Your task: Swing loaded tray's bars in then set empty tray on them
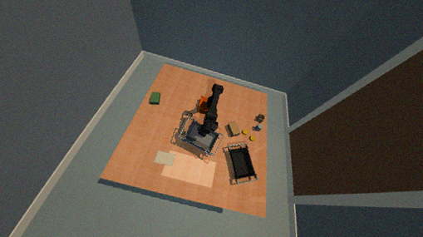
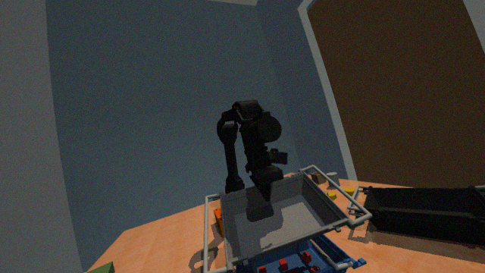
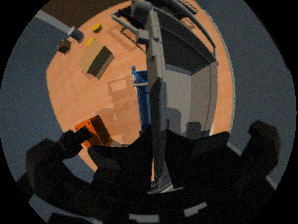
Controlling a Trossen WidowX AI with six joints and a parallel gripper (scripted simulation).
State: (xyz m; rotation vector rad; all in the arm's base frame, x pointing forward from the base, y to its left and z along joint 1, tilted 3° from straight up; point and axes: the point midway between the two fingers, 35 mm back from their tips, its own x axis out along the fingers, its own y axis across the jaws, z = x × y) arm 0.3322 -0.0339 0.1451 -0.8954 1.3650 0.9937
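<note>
My gripper tip is now 70 mm short of the grey tray and 30 mm to the left of it. The rest, counted from my gripper tip: green block: 520 mm to the right, 320 mm behind, 160 mm below; then pale pad: 290 mm to the right, 240 mm ahead, 180 mm below; then grey cylinder: 560 mm to the left, 190 mm behind, 150 mm below.
</note>
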